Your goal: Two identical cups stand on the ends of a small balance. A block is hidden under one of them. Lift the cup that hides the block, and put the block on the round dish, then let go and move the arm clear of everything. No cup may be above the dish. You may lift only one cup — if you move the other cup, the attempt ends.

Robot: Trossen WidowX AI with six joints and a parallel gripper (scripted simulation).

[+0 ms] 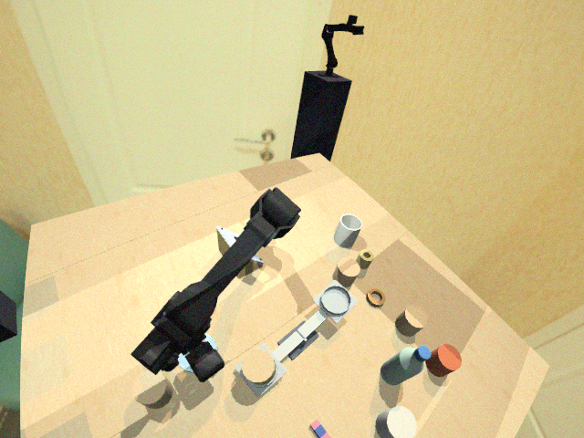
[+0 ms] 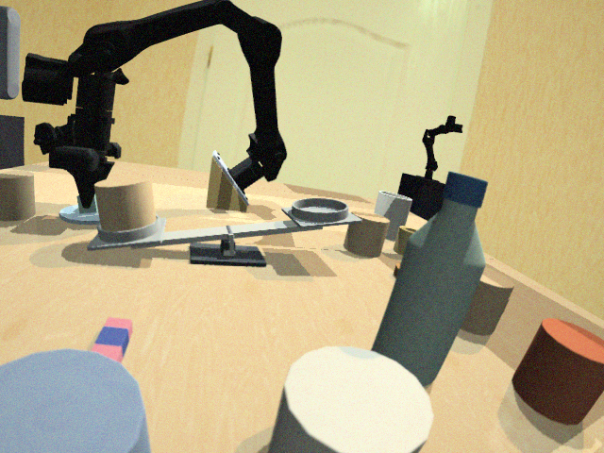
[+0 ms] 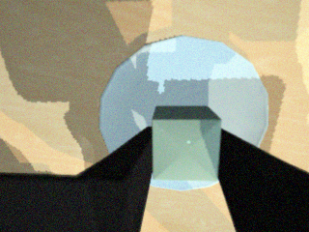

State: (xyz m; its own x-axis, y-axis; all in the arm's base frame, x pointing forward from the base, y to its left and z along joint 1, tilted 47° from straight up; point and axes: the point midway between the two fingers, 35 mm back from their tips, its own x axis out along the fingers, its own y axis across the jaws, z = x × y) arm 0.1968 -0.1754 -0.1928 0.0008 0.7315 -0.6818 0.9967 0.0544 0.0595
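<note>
Now: gripper tip 1 cm below the teal block. Round my gripper tip: teal bottle (38 cm to the left, 34 cm ahead, 10 cm above); then round light-blue dish (1 cm below); then small balance (24 cm to the left, 12 cm ahead, 1 cm above).
</note>
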